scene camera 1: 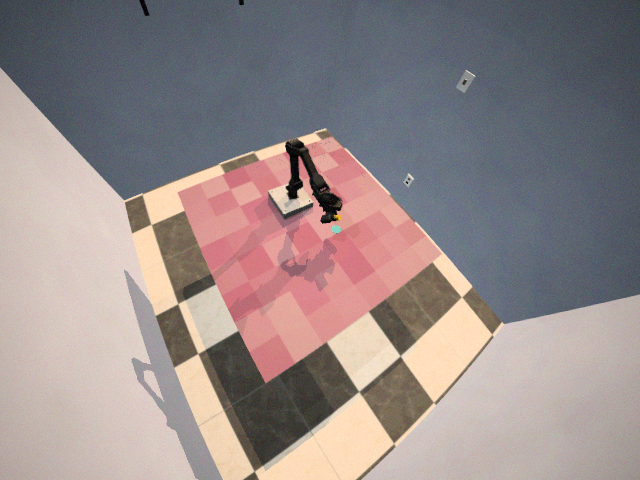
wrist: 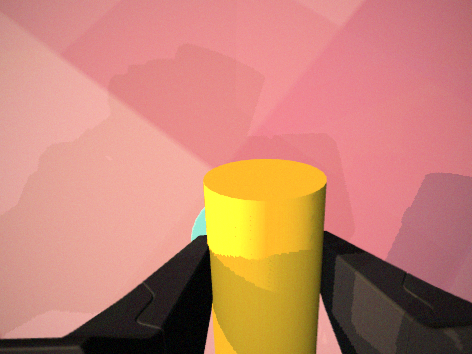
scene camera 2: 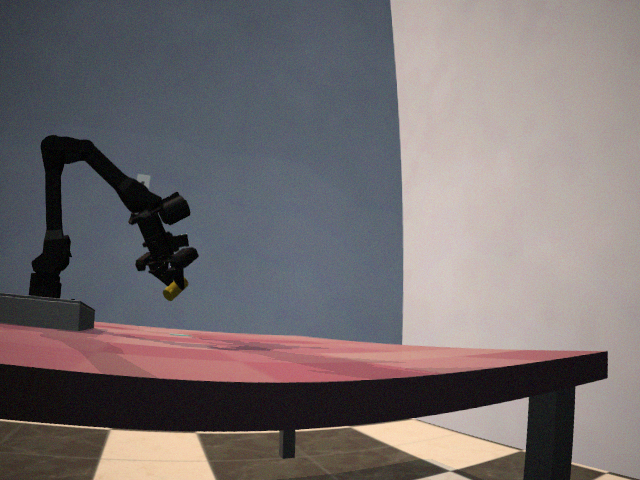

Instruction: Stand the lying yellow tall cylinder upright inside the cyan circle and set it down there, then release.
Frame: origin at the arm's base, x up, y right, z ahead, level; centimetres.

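Seen in the pictures: gripper, fingertip midpoint: [scene camera 1: 336,218] [wrist: 262,246] [scene camera 2: 178,289]; arm's base, origin of the base link: [scene camera 1: 292,195] [scene camera 2: 43,301].
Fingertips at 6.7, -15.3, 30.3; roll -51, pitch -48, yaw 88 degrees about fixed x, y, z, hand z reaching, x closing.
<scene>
Offsets run from my fingertips to a thing's middle, as dx, dy, dz. "spot": to the spot under its first point. Level surfaces: height alone.
The yellow tall cylinder @(+0.1, +0.7, -0.7) [scene camera 1: 338,218] [scene camera 2: 175,289] [wrist: 265,260] is held up in the air, tilted, with its lower end toward the left in the scene camera 2 view. My gripper [scene camera 2: 176,284] [wrist: 262,246] is shut on it, one finger on each side, well above the table. The cyan circle @(spot: -11.6, -2.0, +1.2) [scene camera 1: 336,229] [scene camera 2: 180,334] [wrist: 198,227] lies flat on the table below the cylinder. In the wrist view most of the circle is hidden behind the cylinder and the left finger.
The pink patchwork table top @(dx -11.7) [scene camera 1: 315,304] [scene camera 2: 310,361] bears the arm's pale base block [scene camera 1: 290,206] [scene camera 2: 46,312], which stands behind the circle. The arm's shadows fall across the table. The table's dark edge [scene camera 2: 289,405] shows at the front in the scene camera 2 view.
</scene>
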